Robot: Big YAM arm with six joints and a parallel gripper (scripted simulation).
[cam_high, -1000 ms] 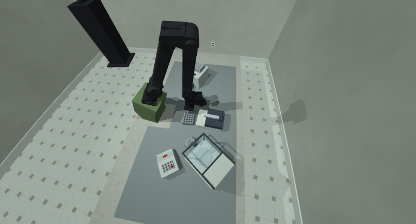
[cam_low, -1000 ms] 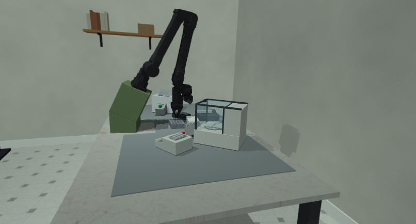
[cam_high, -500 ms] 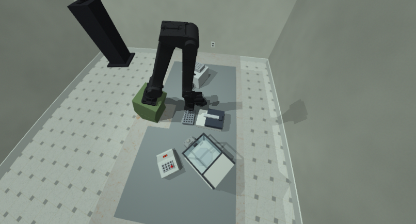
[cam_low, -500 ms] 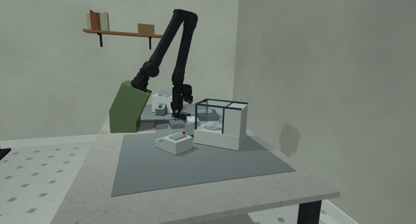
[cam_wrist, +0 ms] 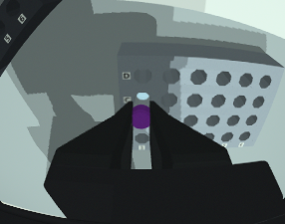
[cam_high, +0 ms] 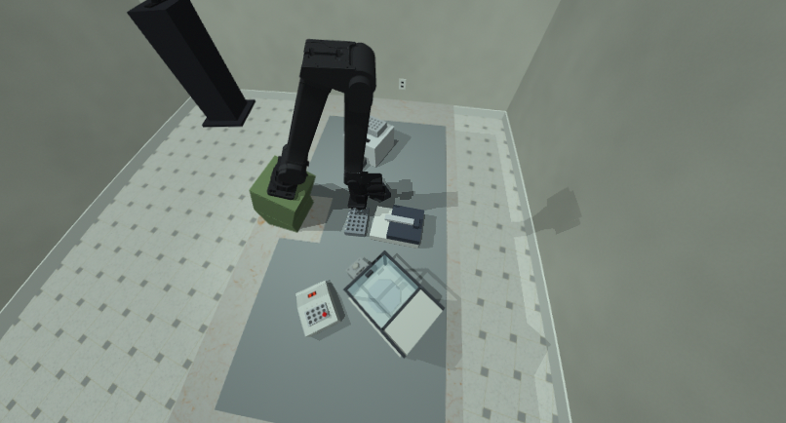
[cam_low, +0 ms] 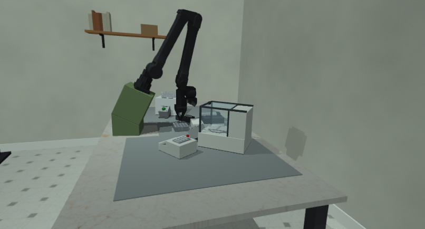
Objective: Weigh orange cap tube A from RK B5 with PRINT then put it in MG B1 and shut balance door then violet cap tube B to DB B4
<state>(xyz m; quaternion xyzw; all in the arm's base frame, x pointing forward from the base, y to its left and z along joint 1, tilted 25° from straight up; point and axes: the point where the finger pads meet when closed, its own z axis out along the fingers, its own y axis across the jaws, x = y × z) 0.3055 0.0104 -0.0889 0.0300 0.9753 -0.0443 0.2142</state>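
Now: the tube rack RK 10 mm behind my hand, 50 mm to the right of it and 30 mm below it. Also, from my hand: magnet block MG (70 mm ahead, 120 mm to the left, 30 mm below); then tube B (20 mm below); then blue-capped tube (30 mm ahead, 160 mm to the left, 20 mm below).
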